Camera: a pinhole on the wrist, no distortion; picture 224 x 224 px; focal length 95.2 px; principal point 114.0 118.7 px. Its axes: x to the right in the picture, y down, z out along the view. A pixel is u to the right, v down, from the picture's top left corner.
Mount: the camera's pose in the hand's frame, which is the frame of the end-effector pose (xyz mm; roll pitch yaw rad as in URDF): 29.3 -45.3 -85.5 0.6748 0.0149 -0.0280
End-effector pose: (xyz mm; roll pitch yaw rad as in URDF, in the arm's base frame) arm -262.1 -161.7 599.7 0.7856 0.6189 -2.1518
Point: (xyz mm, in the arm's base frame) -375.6 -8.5 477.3
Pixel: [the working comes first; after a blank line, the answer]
In the camera's frame: -8.6 -68.2 201.2

110 86
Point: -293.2 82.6 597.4
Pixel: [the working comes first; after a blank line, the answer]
In the camera's frame: -178.0 -44.2 186.5

23 96
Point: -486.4 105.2 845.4
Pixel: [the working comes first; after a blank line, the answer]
In the camera's frame: -256.9 185.4 387.5

51 164
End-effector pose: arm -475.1 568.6 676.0 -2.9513 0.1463 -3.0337
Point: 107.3 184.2 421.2
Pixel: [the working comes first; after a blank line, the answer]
In the camera's frame: -521.9 35.6 594.5

30 124
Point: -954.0 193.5 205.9
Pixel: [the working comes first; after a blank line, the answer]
In the camera's frame: 547.6 194.3 532.6

212 153
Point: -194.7 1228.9 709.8
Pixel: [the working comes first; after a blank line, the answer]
In the camera's frame: -398.5 496.1 -424.7

behind the camera
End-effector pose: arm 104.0 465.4 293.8 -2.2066 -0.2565 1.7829
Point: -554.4 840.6 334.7
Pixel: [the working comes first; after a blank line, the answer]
In the camera's frame: 467.0 214.1 596.4

189 153
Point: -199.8 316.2 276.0
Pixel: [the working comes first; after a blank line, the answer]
In the camera's frame: -113.9 94.6 367.4

84 143
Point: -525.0 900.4 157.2
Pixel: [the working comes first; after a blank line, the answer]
In the camera's frame: 466.5 397.4 547.9

195 188
